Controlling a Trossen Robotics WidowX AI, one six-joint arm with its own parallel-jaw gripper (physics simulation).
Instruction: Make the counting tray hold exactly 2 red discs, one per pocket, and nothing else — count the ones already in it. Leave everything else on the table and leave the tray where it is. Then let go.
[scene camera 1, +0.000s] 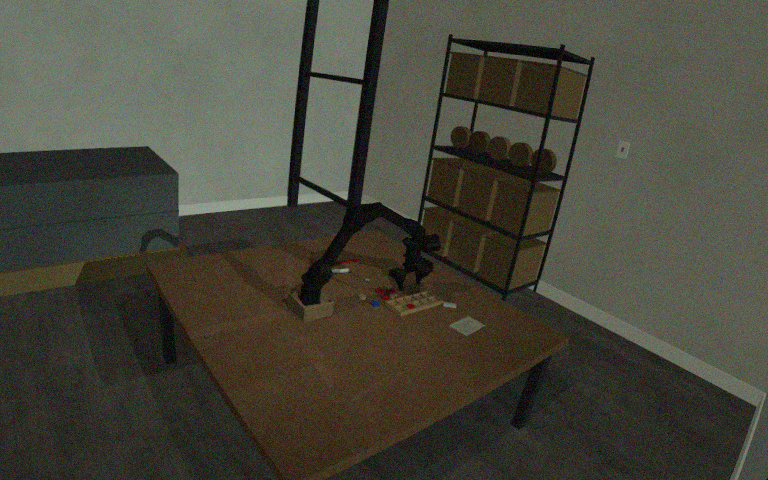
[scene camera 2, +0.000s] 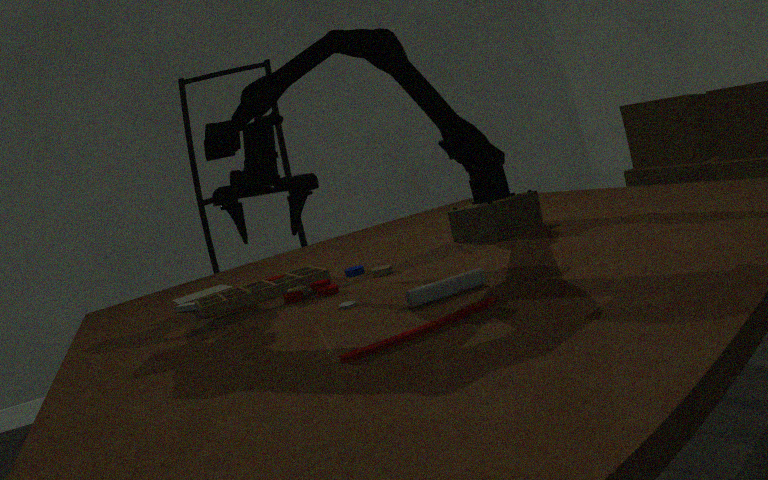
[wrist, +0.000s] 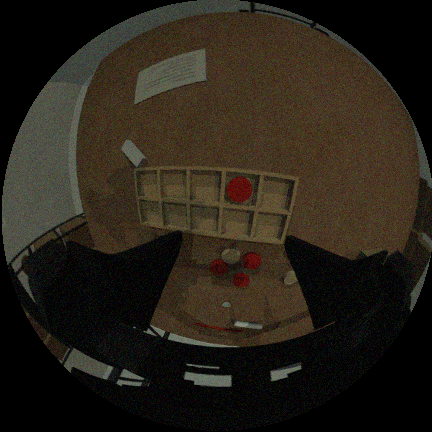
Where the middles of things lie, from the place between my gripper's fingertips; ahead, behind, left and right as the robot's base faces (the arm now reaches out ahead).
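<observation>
Wooden counting tray (scene camera 1: 423, 300): my gripper 8 cm above it, 4 cm short of it.
</observation>
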